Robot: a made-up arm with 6 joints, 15 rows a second.
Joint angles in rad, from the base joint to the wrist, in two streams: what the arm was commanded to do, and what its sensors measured. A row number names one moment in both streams.
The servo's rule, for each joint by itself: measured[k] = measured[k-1] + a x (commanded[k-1-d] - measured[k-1]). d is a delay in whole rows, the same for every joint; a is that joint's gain. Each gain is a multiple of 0.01, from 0.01 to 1. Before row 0 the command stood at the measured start. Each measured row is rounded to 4 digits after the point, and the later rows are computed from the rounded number. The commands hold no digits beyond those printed.
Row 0, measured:
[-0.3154 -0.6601 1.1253 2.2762 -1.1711 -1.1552]
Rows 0 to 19, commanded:
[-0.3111 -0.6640 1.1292 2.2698 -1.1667 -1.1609]
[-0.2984 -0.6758 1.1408 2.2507 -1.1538 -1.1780]
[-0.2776 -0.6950 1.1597 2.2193 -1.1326 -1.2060]
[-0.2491 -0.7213 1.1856 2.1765 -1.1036 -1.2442]
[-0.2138 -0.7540 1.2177 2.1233 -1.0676 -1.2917]
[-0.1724 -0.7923 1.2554 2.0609 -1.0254 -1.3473]
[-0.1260 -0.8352 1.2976 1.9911 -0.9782 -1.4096]
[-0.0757 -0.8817 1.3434 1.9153 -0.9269 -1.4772]
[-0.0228 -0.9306 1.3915 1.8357 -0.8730 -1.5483]
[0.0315 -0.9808 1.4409 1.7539 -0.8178 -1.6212]
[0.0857 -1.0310 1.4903 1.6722 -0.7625 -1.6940]
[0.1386 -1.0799 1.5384 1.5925 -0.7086 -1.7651]
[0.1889 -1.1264 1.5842 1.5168 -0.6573 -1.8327]
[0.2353 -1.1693 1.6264 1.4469 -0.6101 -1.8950]
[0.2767 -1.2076 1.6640 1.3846 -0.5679 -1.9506]
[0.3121 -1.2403 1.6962 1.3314 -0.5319 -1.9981]
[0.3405 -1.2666 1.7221 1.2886 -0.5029 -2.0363]
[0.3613 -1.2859 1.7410 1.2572 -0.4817 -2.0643]
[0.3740 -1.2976 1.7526 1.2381 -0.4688 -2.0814]
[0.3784 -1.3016 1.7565 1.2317 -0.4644 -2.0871]
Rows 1 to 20, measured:
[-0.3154 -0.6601 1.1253 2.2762 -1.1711 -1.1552]
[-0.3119 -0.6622 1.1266 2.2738 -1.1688 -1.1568]
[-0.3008 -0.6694 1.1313 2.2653 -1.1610 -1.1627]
[-0.2818 -0.6830 1.1407 2.2483 -1.1462 -1.1748]
[-0.2550 -0.7033 1.1555 2.2217 -1.1240 -1.1942]
[-0.2212 -0.7302 1.1760 2.1853 -1.0947 -1.2215]
[-0.1812 -0.7631 1.2022 2.1393 -1.0587 -1.2567]
[-0.1359 -0.8013 1.2337 2.0845 -1.0168 -1.2995]
[-0.0865 -0.8439 1.2699 2.0219 -0.9701 -1.3493]
[-0.0343 -0.8899 1.3100 1.9530 -0.9196 -1.4050]
[0.0197 -0.9381 1.3532 1.8793 -0.8667 -1.4655]
[0.0738 -0.9873 1.3984 1.8027 -0.8125 -1.5295]
[0.1269 -1.0364 1.4446 1.7249 -0.7585 -1.5955]
[0.1777 -1.0841 1.4907 1.6479 -0.7059 -1.6619]
[0.2249 -1.1293 1.5355 1.5735 -0.6561 -1.7272]
[0.2674 -1.1708 1.5779 1.5036 -0.6102 -1.7898]
[0.3041 -1.2076 1.6169 1.4399 -0.5695 -1.8481]
[0.3339 -1.2389 1.6516 1.3839 -0.5349 -1.9008]
[0.3564 -1.2638 1.6811 1.3370 -0.5072 -1.9466]
[0.3708 -1.2817 1.7047 1.3004 -0.4872 -1.9843]
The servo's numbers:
d 1
a 0.82 0.53 0.33 0.37 0.52 0.28

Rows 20 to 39, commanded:
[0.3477 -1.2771 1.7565 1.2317 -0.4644 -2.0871]
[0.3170 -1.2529 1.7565 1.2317 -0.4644 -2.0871]
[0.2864 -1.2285 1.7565 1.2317 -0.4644 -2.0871]
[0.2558 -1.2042 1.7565 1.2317 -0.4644 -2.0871]
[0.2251 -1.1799 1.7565 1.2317 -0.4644 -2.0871]
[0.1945 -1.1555 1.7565 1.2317 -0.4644 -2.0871]
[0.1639 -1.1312 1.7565 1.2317 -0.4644 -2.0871]
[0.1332 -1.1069 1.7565 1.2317 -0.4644 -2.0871]
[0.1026 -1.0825 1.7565 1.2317 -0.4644 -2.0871]
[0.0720 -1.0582 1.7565 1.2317 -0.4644 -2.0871]
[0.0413 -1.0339 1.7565 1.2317 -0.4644 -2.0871]
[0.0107 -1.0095 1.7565 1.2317 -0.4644 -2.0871]
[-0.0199 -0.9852 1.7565 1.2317 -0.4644 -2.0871]
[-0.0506 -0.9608 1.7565 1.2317 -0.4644 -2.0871]
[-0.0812 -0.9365 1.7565 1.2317 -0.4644 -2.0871]
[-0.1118 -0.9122 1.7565 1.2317 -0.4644 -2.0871]
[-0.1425 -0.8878 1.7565 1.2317 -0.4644 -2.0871]
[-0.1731 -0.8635 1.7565 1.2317 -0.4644 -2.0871]
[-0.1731 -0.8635 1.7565 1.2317 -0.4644 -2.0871]
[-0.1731 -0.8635 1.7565 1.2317 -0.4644 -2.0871]
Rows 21 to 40, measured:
[0.3770 -1.2922 1.7218 1.2750 -0.4753 -2.0131]
[0.3530 -1.2842 1.7333 1.2590 -0.4696 -2.0338]
[0.3235 -1.2676 1.7410 1.2489 -0.4669 -2.0487]
[0.2931 -1.2469 1.7461 1.2425 -0.4656 -2.0595]
[0.2625 -1.2243 1.7495 1.2385 -0.4650 -2.0672]
[0.2318 -1.2008 1.7518 1.2360 -0.4647 -2.0728]
[0.2012 -1.1768 1.7534 1.2344 -0.4645 -2.0768]
[0.1706 -1.1526 1.7544 1.2334 -0.4644 -2.0797]
[0.1399 -1.1284 1.7551 1.2328 -0.4644 -2.0818]
[0.1093 -1.1041 1.7556 1.2324 -0.4644 -2.0833]
[0.0787 -1.0798 1.7559 1.2321 -0.4644 -2.0844]
[0.0480 -1.0555 1.7561 1.2320 -0.4644 -2.0852]
[0.0174 -1.0311 1.7562 1.2319 -0.4644 -2.0857]
[-0.0132 -1.0068 1.7563 1.2318 -0.4644 -2.0861]
[-0.0439 -0.9824 1.7564 1.2318 -0.4644 -2.0864]
[-0.0745 -0.9581 1.7564 1.2318 -0.4644 -2.0866]
[-0.1051 -0.9338 1.7564 1.2318 -0.4644 -2.0867]
[-0.1358 -0.9094 1.7564 1.2318 -0.4644 -2.0868]
[-0.1664 -0.8851 1.7564 1.2318 -0.4644 -2.0869]
[-0.1719 -0.8737 1.7564 1.2318 -0.4644 -2.0870]

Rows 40 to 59, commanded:
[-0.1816 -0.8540 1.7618 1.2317 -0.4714 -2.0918]
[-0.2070 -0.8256 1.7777 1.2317 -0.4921 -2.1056]
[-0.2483 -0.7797 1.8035 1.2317 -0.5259 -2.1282]
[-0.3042 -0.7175 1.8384 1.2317 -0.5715 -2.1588]
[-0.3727 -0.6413 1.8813 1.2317 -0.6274 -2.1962]
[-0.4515 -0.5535 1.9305 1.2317 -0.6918 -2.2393]
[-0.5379 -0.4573 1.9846 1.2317 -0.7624 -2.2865]
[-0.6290 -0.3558 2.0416 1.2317 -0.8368 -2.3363]
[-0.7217 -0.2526 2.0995 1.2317 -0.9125 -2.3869]
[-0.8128 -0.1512 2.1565 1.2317 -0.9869 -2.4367]
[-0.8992 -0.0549 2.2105 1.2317 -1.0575 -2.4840]
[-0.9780 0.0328 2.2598 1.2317 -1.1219 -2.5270]
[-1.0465 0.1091 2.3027 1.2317 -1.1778 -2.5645]
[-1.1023 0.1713 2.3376 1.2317 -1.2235 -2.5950]
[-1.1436 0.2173 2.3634 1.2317 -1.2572 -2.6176]
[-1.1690 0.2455 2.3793 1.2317 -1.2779 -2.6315]
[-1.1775 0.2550 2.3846 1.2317 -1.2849 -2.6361]
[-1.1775 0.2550 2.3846 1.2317 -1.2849 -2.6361]
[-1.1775 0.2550 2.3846 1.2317 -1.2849 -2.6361]
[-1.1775 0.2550 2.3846 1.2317 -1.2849 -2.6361]
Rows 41 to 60, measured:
[-0.1729 -0.8683 1.7564 1.2318 -0.4644 -2.0870]
[-0.1800 -0.8607 1.7582 1.2318 -0.4680 -2.0883]
[-0.2021 -0.8421 1.7646 1.2318 -0.4805 -2.0931]
[-0.2400 -0.8090 1.7774 1.2318 -0.5041 -2.1029]
[-0.2926 -0.7605 1.7975 1.2318 -0.5391 -2.1186]
[-0.3583 -0.6973 1.8252 1.2318 -0.5850 -2.1403]
[-0.4347 -0.6211 1.8599 1.2318 -0.6405 -2.1680]
[-0.5193 -0.5343 1.9011 1.2318 -0.7039 -2.2012]
[-0.6093 -0.4397 1.9475 1.2318 -0.7730 -2.2390]
[-0.7015 -0.3405 1.9977 1.2318 -0.8455 -2.2804]
[-0.7928 -0.2402 2.0501 1.2318 -0.9190 -2.3242]
[-0.8800 -0.1420 2.1030 1.2318 -0.9910 -2.3689]
[-0.9604 -0.0494 2.1547 1.2318 -1.0591 -2.4132]
[-1.0310 0.0346 2.2035 1.2318 -1.1208 -2.4556]
[-1.0895 0.1071 2.2478 1.2318 -1.1742 -2.4946]
[-1.1339 0.1655 2.2859 1.2318 -1.2174 -2.5290]
[-1.1627 0.2079 2.3167 1.2318 -1.2489 -2.5577]
[-1.1748 0.2329 2.3391 1.2318 -1.2676 -2.5797]
[-1.1770 0.2446 2.3541 1.2318 -1.2766 -2.5955]
[-1.1774 0.2501 2.3642 1.2318 -1.2809 -2.6069]

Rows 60 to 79, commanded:
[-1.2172 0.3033 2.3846 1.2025 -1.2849 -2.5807]
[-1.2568 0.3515 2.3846 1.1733 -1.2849 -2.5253]
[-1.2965 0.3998 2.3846 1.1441 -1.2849 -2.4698]
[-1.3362 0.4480 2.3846 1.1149 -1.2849 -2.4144]
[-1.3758 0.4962 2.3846 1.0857 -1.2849 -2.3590]
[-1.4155 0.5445 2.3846 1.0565 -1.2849 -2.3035]
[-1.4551 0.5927 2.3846 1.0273 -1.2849 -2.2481]
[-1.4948 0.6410 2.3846 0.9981 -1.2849 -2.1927]
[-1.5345 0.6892 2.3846 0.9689 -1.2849 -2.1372]
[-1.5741 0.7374 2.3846 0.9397 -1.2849 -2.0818]
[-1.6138 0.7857 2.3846 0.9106 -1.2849 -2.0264]
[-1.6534 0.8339 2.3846 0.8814 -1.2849 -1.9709]
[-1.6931 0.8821 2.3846 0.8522 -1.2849 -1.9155]
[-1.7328 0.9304 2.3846 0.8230 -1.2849 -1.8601]
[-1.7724 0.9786 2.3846 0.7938 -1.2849 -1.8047]
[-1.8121 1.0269 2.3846 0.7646 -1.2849 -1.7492]
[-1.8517 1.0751 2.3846 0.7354 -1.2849 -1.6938]
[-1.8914 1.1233 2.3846 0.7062 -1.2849 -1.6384]
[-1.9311 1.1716 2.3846 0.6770 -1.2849 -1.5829]
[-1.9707 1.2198 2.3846 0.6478 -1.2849 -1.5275]
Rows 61 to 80, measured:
[-1.1775 0.2527 2.3709 1.2318 -1.2830 -2.6151]
[-1.2101 0.2795 2.3754 1.2210 -1.2840 -2.6055]
[-1.2484 0.3177 2.3784 1.2034 -1.2845 -2.5830]
[-1.2878 0.3612 2.3804 1.1815 -1.2847 -2.5513]
[-1.3275 0.4072 2.3818 1.1569 -1.2848 -2.5130]
[-1.3671 0.4544 2.3827 1.1306 -1.2849 -2.4699]
[-1.4068 0.5022 2.3833 1.1032 -1.2849 -2.4233]
[-1.4464 0.5502 2.3837 1.0751 -1.2849 -2.3742]
[-1.4861 0.5983 2.3840 1.0466 -1.2849 -2.3234]
[-1.5258 0.6465 2.3842 1.0179 -1.2849 -2.2713]
[-1.5654 0.6947 2.3843 0.9890 -1.2849 -2.2182]
[-1.6051 0.7429 2.3844 0.9600 -1.2849 -2.1645]
[-1.6447 0.7911 2.3845 0.9309 -1.2849 -2.1103]
[-1.6844 0.8393 2.3845 0.9018 -1.2849 -2.0558]
[-1.7241 0.8876 2.3845 0.8726 -1.2849 -2.0010]
[-1.7637 0.9358 2.3845 0.8434 -1.2849 -1.9460]
[-1.8034 0.9841 2.3845 0.8142 -1.2849 -1.8909]
[-1.8430 1.0323 2.3845 0.7850 -1.2849 -1.8357]
[-1.8827 1.0805 2.3845 0.7558 -1.2849 -1.7805]
[-1.9224 1.1288 2.3845 0.7266 -1.2849 -1.7252]

